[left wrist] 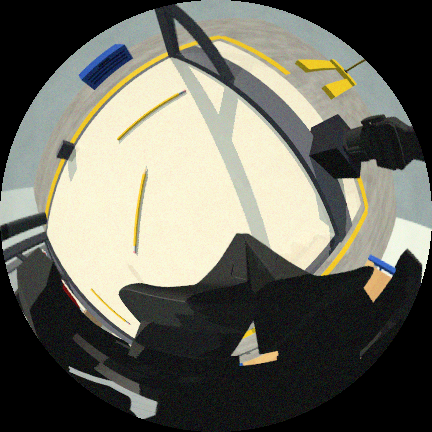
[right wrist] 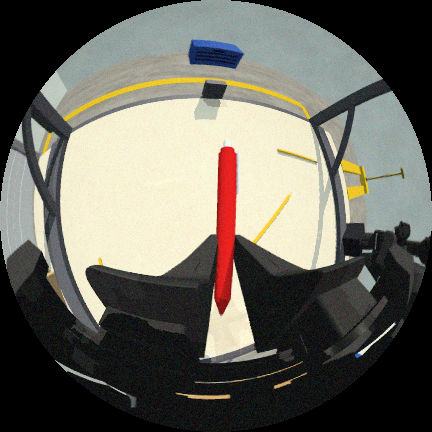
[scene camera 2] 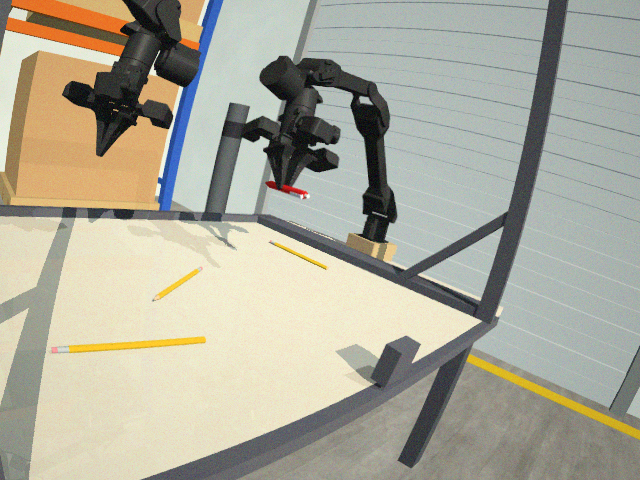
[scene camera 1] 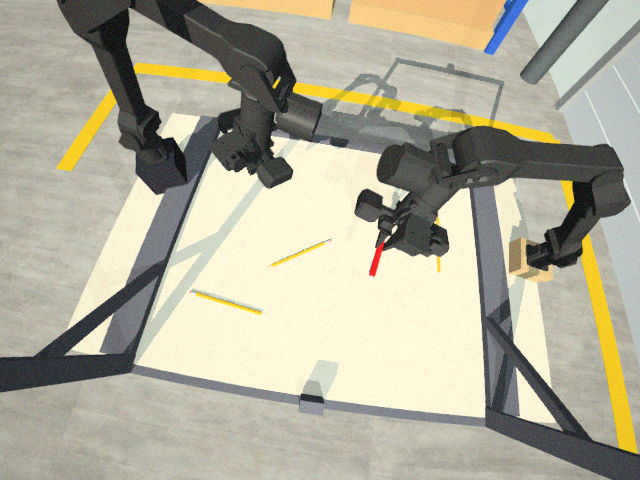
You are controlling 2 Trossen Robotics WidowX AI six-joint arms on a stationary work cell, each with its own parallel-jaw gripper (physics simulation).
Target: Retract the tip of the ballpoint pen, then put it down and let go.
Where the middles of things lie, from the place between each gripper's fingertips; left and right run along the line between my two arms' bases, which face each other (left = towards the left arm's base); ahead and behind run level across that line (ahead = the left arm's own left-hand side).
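Scene:
My left hand is where I start counting: the red ballpoint pen (right wrist: pixel 228 159) is 10 mm below it, 100 mm behind it and 310 mm to the right of it. Counted from the same left hand, the grey block (scene camera 2: pixel 397 356) is 140 mm below, 430 mm behind and 250 mm to the right, while the wooden block (scene camera 1: pixel 518 266) sits 150 mm below, 40 mm ahead and 780 mm to the right. Going by its middle, the wooden block is nearer to my right hand than to my left hand.
The pen is right at my right hand. Counting from my right hand, I find the grey block 13 cm below, 33 cm behind and 6 cm to the left, and the wooden block 14 cm below, 14 cm ahead and 48 cm to the right.

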